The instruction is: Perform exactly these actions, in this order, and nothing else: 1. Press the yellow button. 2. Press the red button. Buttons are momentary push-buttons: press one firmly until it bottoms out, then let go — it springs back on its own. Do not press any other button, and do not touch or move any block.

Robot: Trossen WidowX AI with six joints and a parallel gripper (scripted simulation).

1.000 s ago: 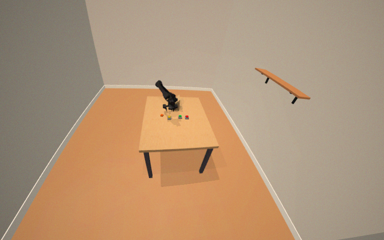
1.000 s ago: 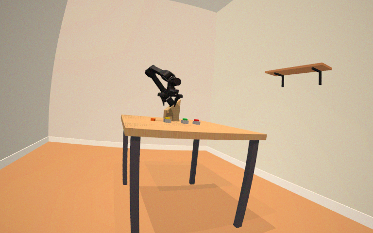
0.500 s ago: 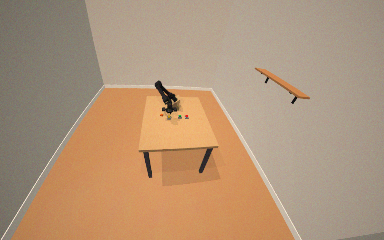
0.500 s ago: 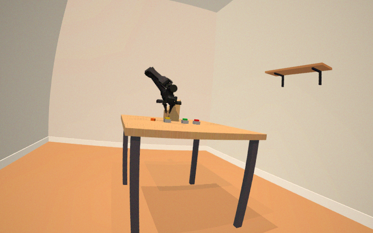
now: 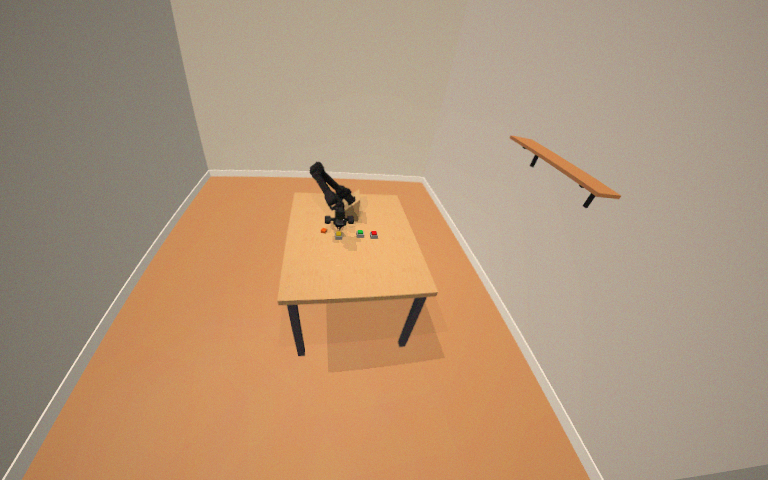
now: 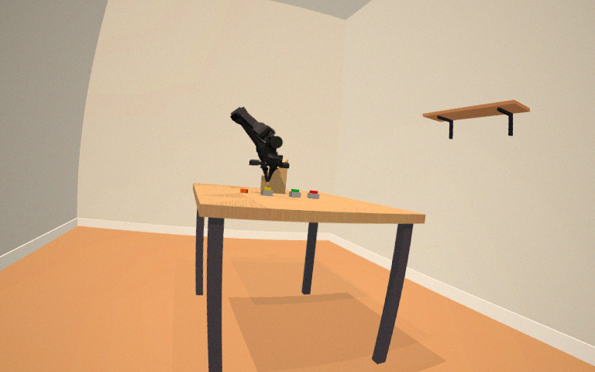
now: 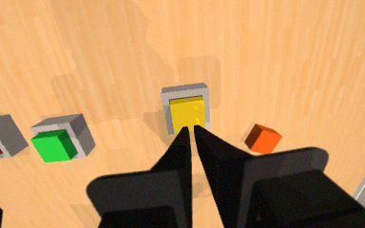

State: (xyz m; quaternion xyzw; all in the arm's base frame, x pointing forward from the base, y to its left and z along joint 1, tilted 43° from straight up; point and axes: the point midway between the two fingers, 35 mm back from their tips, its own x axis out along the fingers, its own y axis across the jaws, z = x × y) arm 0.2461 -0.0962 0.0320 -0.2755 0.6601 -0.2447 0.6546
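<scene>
Right now the yellow button is 3 cm below my gripper tip. From my gripper tip the other things lie so: green button (3 cm behind, 15 cm to the left, 3 cm below); then red button (2 cm behind, 24 cm to the left, 4 cm below); then small orange block (6 cm behind, 10 cm to the right, 5 cm below).
</scene>
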